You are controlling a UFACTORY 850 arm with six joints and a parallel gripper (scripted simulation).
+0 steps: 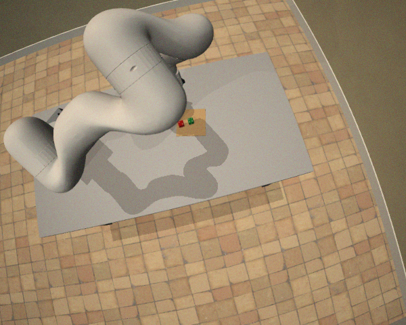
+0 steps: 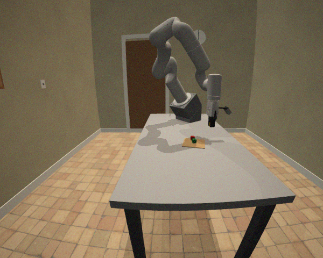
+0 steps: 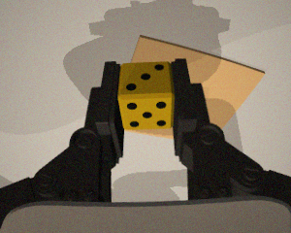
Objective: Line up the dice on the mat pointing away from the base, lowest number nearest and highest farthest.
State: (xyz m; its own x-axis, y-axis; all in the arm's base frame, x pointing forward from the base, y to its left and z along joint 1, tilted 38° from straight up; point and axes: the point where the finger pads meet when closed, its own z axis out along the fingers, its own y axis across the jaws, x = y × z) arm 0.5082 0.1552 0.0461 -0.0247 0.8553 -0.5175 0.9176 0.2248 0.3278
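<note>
My hand is 40 mm short of the green die, 120 mm to the left of it and 100 mm above it. The rest, counted from my hand: red die: 10 mm behind, 120 mm to the right, 100 mm below; yellow die: 10 mm below; mat: 40 mm ahead, 120 mm to the right, 120 mm below.
</note>
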